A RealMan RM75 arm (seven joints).
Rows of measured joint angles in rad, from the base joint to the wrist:
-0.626 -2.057 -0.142 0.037 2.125 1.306 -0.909
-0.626 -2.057 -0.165 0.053 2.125 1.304 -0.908
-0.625 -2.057 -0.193 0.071 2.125 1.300 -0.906
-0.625 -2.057 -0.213 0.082 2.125 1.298 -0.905
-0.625 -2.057 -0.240 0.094 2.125 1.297 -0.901
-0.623 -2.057 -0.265 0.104 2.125 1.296 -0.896
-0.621 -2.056 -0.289 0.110 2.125 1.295 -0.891
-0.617 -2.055 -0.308 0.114 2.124 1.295 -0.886
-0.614 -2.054 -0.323 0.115 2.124 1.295 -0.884
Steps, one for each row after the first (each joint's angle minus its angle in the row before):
0.000 0.000 -0.023 0.016 0.000 -0.002 0.001
0.001 0.000 -0.028 0.018 0.000 -0.004 0.002
0.000 0.000 -0.020 0.011 0.000 -0.002 0.001
0.000 0.000 -0.027 0.012 0.000 -0.001 0.004
0.002 0.000 -0.025 0.010 0.000 -0.001 0.005
0.002 0.001 -0.024 0.006 0.000 -0.001 0.005
0.004 0.001 -0.019 0.004 -0.001 0.000 0.005
0.003 0.001 -0.015 0.001 0.000 0.000 0.002

